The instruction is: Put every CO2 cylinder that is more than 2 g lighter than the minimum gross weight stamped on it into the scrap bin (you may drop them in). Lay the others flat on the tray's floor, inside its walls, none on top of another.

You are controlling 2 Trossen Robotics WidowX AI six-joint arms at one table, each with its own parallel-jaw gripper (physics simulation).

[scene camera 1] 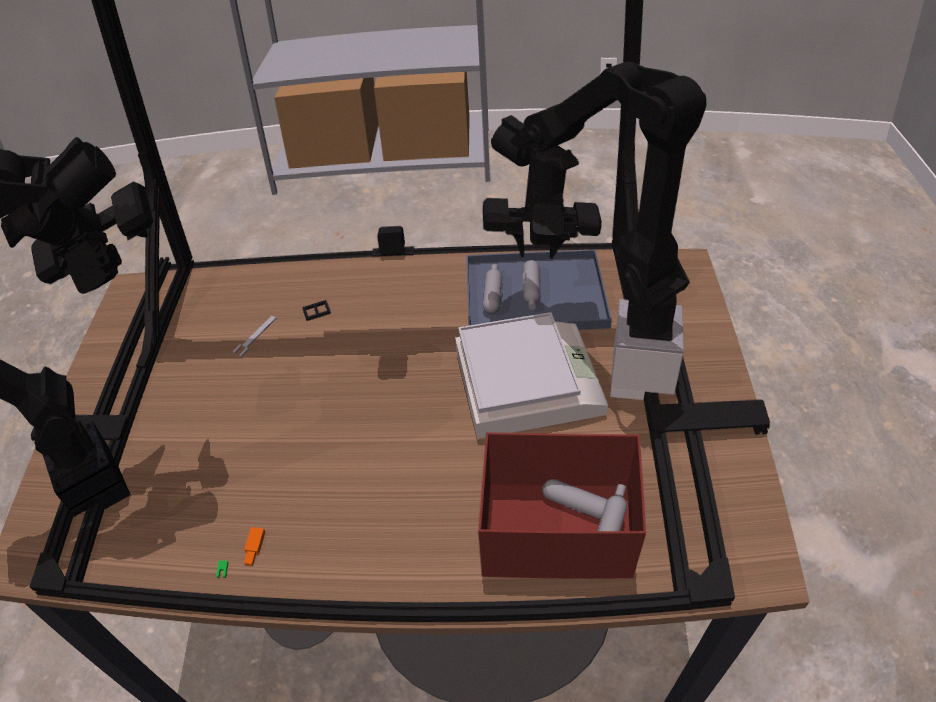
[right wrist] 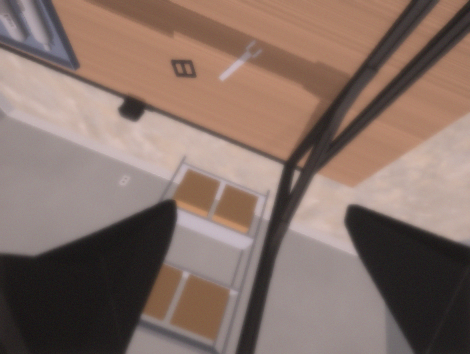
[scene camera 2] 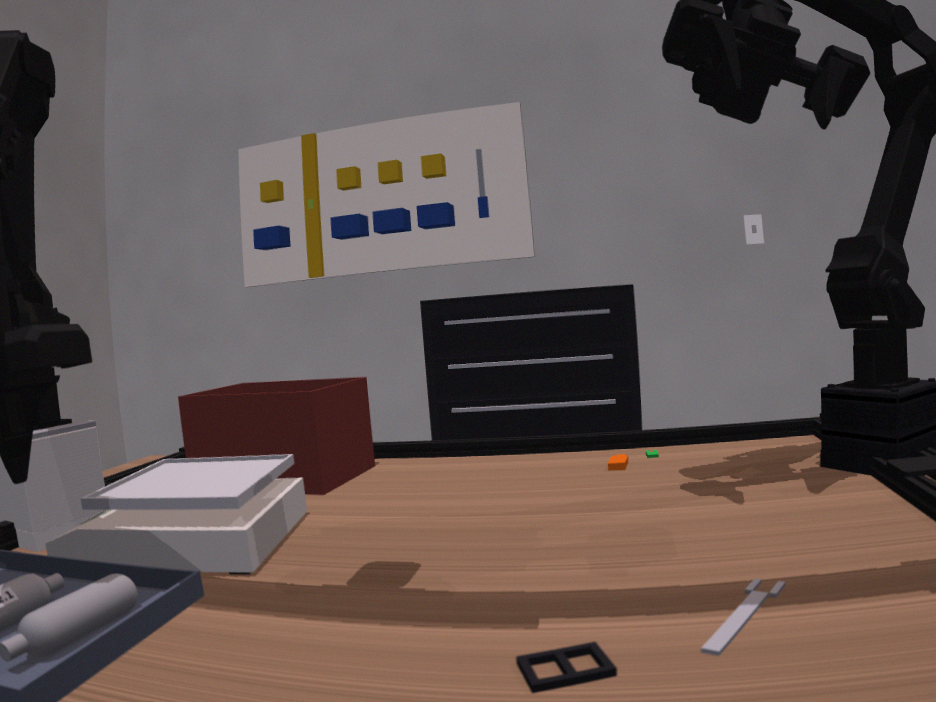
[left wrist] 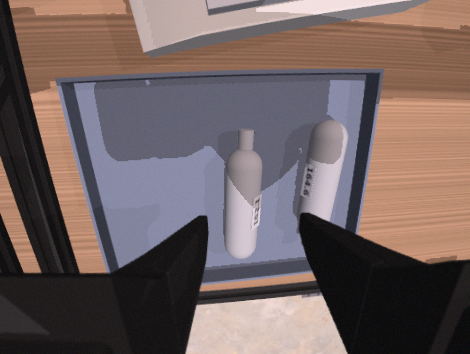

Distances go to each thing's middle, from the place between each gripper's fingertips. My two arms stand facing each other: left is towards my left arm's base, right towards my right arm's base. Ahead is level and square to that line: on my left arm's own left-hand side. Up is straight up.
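Counting from the grey fork-like tool (scene camera 2: 733,625), my right hand is 14 cm past it, 12 cm to the right of it and 34 cm above it. The white scale (scene camera 2: 237,541) is 55 cm to the left of my right hand, 10 cm ahead of it and 31 cm below it.
As for my left hand, the white scale is 60 mm to the right of it, 180 mm ahead and 70 mm below, while the grey fork-like tool is 500 mm to the right of that left hand, 60 mm behind it and 100 mm below it.
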